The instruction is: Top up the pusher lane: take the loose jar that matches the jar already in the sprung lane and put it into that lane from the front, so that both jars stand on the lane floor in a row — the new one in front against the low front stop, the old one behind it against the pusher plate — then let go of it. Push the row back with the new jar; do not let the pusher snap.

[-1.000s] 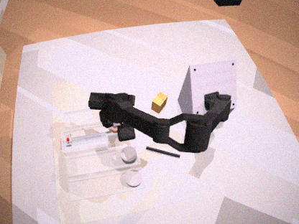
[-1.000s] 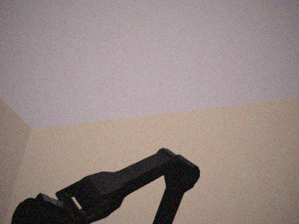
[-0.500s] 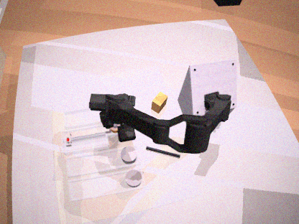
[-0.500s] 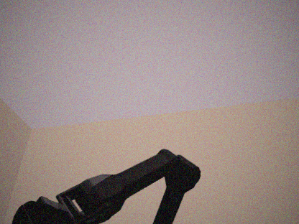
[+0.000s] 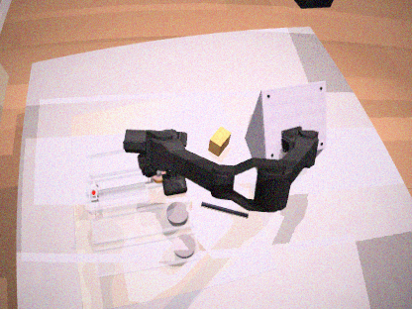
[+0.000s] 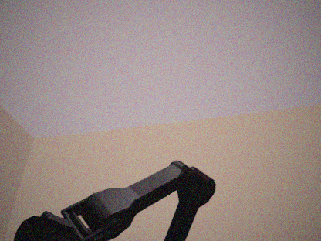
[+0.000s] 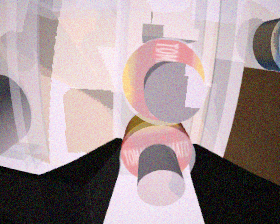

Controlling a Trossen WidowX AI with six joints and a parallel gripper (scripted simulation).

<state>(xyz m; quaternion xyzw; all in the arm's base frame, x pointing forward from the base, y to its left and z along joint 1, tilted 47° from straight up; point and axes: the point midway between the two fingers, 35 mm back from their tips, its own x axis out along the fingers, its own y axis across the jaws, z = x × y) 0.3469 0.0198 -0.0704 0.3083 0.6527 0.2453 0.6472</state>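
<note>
Now: the sprung lane 140 mm ahead of my gripper tip, 20 mm to the left of it and 10 mm below it. From my gripper tip the other things lie so: black rod 120 mm behind, 140 mm to the left, 20 mm below; then red dot 230 mm ahead, 20 mm to the left, 40 mm above.
</note>
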